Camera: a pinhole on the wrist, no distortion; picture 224 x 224 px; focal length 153.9 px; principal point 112.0 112.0 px. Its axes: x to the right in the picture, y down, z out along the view. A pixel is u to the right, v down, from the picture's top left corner.
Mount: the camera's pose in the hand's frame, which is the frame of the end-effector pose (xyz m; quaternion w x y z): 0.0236 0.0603 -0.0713 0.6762 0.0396 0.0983 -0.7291
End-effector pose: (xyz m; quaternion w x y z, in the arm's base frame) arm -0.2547 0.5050 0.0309 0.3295 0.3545 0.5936 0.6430
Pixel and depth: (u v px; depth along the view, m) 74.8 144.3 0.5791
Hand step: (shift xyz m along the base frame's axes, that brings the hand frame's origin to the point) 0.3262 0.4330 0.1103
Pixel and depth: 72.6 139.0 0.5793
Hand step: 0.3394 0.4181 0.1186
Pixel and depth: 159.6 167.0 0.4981
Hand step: 0.1945 0.4020 -0.1688
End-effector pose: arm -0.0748 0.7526 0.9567 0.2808 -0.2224 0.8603 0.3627
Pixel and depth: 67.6 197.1 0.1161
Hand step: -0.0984 0.0564 -0.0556
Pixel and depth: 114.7 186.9 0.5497
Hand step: -0.0596 0.2227 -0.5051
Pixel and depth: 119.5 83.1 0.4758
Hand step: 0.1806 0.2713 -0.2350
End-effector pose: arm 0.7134 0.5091 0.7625 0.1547 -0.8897 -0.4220 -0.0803
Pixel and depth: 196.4 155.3 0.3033
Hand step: -0.0537 0.2490 -0.1076
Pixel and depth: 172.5 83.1 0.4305
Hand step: -0.1634 0.1935 -0.2770
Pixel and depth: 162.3 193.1 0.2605
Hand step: 0.0461 0.2281 -0.0809
